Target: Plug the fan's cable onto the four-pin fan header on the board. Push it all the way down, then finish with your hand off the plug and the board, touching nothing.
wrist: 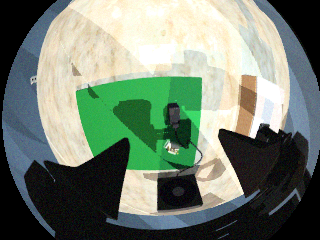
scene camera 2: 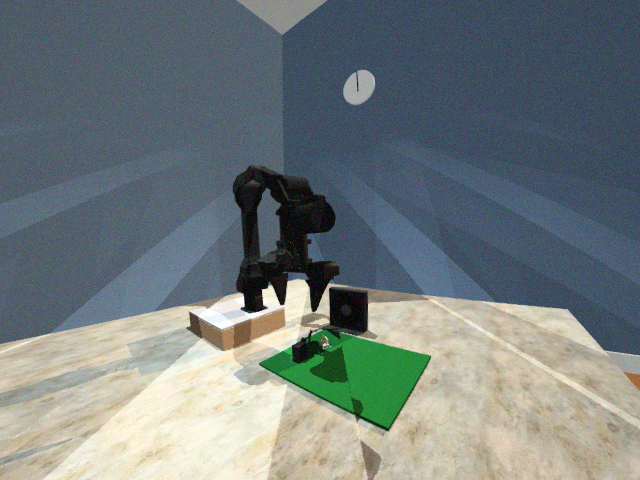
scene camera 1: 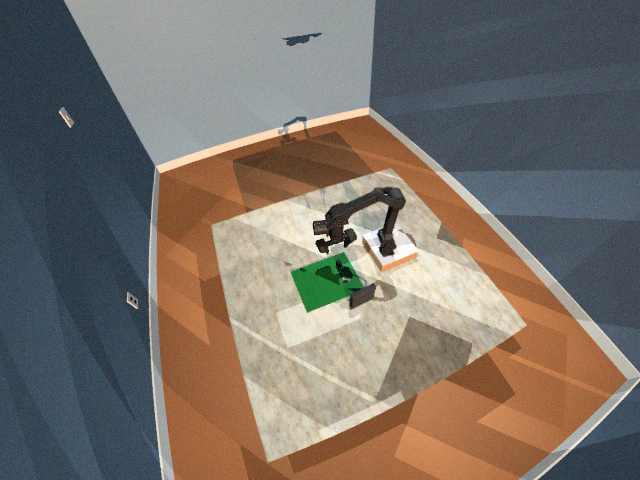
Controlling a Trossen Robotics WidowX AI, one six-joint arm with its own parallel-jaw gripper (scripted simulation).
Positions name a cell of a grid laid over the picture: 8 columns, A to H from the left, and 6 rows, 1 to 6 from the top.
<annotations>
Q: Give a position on a green board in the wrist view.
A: At D3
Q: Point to a green board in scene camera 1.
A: D4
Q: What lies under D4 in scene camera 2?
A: The gripper.
</annotations>
